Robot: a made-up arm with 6 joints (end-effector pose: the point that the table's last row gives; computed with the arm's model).
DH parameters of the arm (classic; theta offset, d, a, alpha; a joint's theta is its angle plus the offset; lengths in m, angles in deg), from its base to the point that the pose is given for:
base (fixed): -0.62 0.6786 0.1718 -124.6
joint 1: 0 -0.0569 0.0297 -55.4
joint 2: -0.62 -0.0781 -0.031 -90
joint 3: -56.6 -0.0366 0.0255 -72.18
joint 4: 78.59 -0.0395 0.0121 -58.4
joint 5: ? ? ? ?
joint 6: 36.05 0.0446 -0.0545 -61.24
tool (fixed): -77.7 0.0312 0 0
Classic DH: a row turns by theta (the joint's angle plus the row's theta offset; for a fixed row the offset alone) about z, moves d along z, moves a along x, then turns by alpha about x.
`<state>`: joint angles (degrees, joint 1 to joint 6).
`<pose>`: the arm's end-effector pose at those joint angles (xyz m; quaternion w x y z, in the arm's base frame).
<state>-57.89 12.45 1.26 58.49 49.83 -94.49</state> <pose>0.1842 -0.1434 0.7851 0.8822 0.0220 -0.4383 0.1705</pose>
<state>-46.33 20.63 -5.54 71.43 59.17 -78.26</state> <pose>0.2205 -0.1328 0.7710 0.8549 0.1762 -0.4042 0.2735</pose>
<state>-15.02 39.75 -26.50 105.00 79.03 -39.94</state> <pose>0.2754 -0.1043 0.7068 0.6396 0.5297 -0.4722 0.2955</pose>
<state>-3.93 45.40 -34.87 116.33 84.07 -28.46</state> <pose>0.2798 -0.1018 0.6876 0.5531 0.5720 -0.5533 0.2466</pose>
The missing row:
joint 5: -43.22 0.0481 -0.1044 65.28
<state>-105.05 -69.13 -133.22 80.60 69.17 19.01</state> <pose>0.2556 -0.1710 0.7866 0.7779 0.1400 0.3538 0.5000</pose>
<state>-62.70 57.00 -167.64 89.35 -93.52 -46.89</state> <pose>0.1939 -0.1715 0.8512 0.1736 0.3052 -0.8701 0.3459</pose>
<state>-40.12 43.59 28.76 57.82 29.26 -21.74</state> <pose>0.1897 -0.1599 0.7102 0.6834 0.3944 -0.5808 0.2001</pose>
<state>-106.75 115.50 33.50 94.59 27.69 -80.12</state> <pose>0.2035 -0.1232 0.6695 0.4454 0.5527 -0.6927 -0.1278</pose>
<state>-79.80 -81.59 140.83 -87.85 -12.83 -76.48</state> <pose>0.1060 -0.1725 0.5867 0.8202 0.5638 0.0871 0.0431</pose>
